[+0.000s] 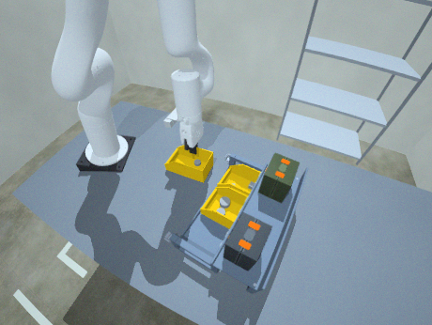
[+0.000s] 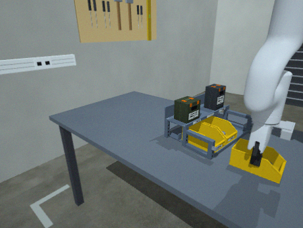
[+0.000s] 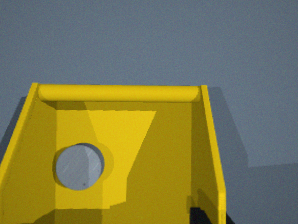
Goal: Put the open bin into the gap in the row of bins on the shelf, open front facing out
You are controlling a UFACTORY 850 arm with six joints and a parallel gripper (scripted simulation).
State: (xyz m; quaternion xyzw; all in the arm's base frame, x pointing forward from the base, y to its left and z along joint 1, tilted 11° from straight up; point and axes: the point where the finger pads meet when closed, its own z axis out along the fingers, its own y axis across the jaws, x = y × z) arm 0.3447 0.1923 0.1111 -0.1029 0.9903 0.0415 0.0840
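The yellow open bin lies 50 mm to the right of my hand, 20 mm below it and 10 mm ahead of it. Round my hand: grey part 50 mm below, 30 mm ahead, 20 mm to the right; then shelf 290 mm ahead, 130 mm to the right, 10 mm above; then grey disc part 80 mm to the right, 50 mm below, 10 mm behind.
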